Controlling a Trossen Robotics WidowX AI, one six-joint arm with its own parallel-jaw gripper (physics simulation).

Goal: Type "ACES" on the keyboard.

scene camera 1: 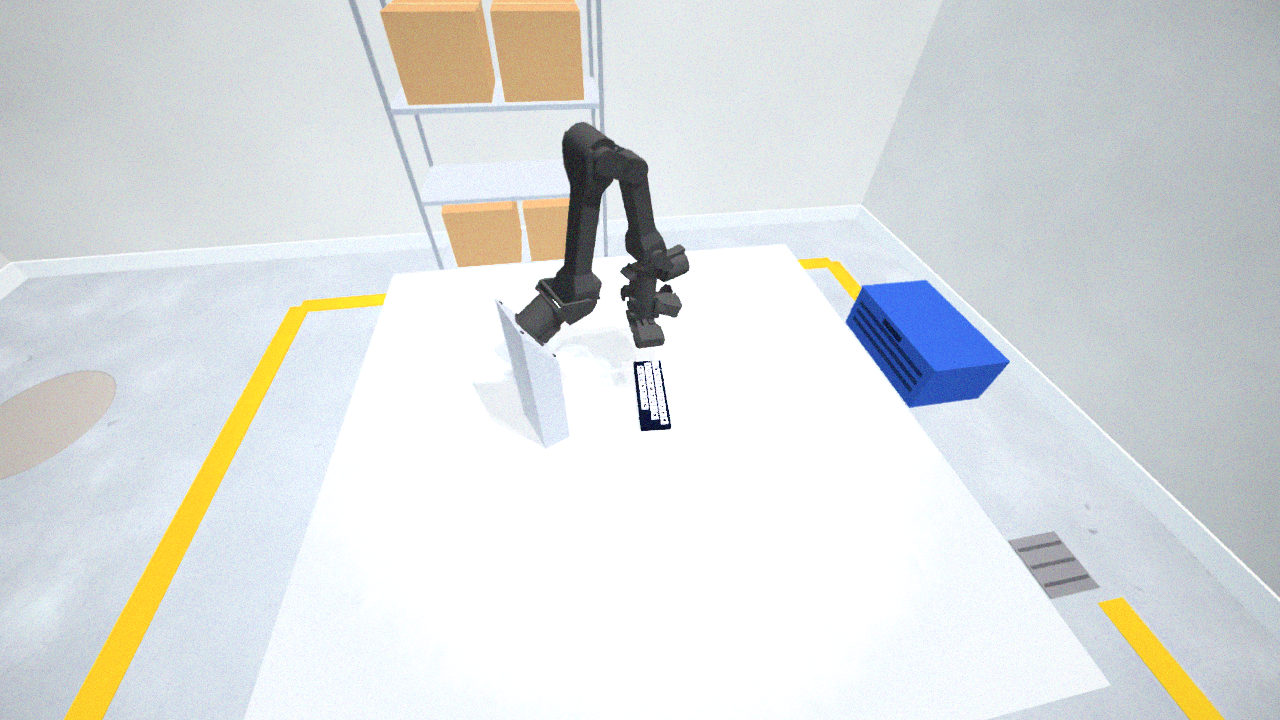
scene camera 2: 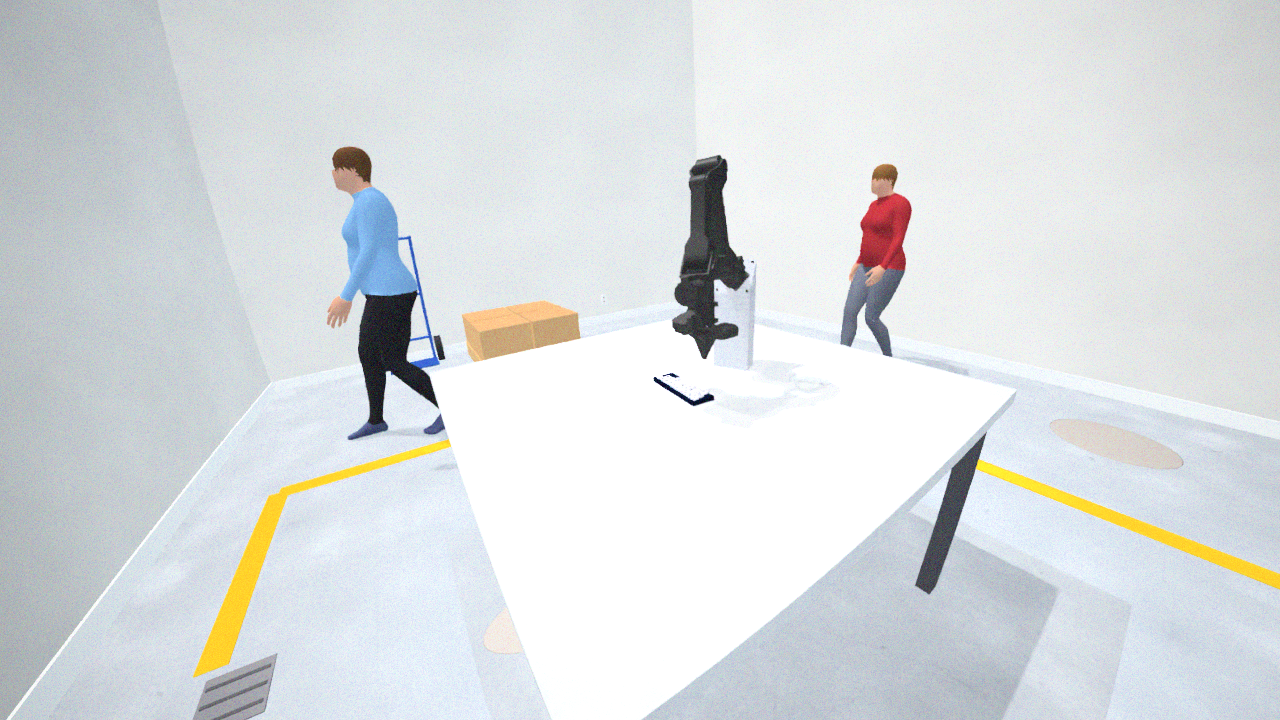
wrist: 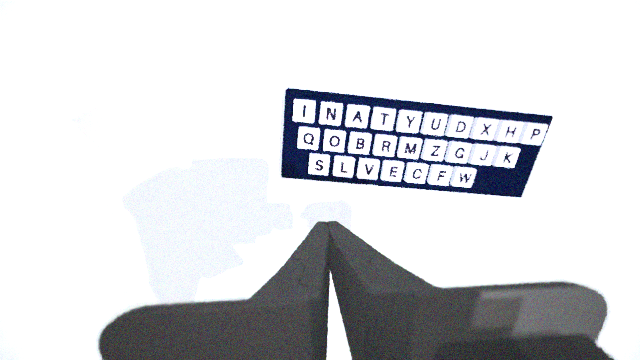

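Where they show: gripper, fingertip midpoint: (scene camera 2: 704, 358) (wrist: 326, 230); arm's base, origin of the base link: (scene camera 1: 528, 330) (scene camera 2: 735, 277).
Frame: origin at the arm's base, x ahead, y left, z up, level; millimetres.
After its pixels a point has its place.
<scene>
A dark blue keyboard (scene camera 1: 640, 420) {z -271, x 204, y 54 mm} (scene camera 2: 683, 389) {z -265, x 213, y 177 mm} (wrist: 500, 184) {z -270, x 212, y 59 mm} with white letter keys lies flat on the white table. In the wrist view all its keys show: the A key (wrist: 357, 116) {z -265, x 211, y 196 mm} in the top row, and the S key (wrist: 319, 165) {z -265, x 165, y 206 mm}, the E key (wrist: 392, 171) {z -265, x 185, y 151 mm} and the C key (wrist: 416, 173) {z -265, x 191, y 132 mm} in the bottom row. My gripper (scene camera 2: 705, 355) {z -173, x 162, y 204 mm} (wrist: 326, 230) {z -173, x 162, y 204 mm} is shut with its tips together and holds nothing. It hangs above the table, clear of the keyboard. In the wrist view the tips show below the keyboard's bottom row, beneath the S and L keys, and cover none of the keys.
A white upright panel (scene camera 1: 537, 385) {z -80, x 30, y -57 mm} (scene camera 2: 735, 331) stands beside the keyboard at the arm's base. The table (scene camera 1: 572, 573) {z -283, x 166, y -293 mm} (scene camera 2: 680, 501) {z -283, x 325, y 595 mm} bears both. A blue box (scene camera 1: 939, 331), a shelf rack (scene camera 1: 496, 108) and two people (scene camera 2: 371, 232) (scene camera 2: 884, 232) are beyond the table.
</scene>
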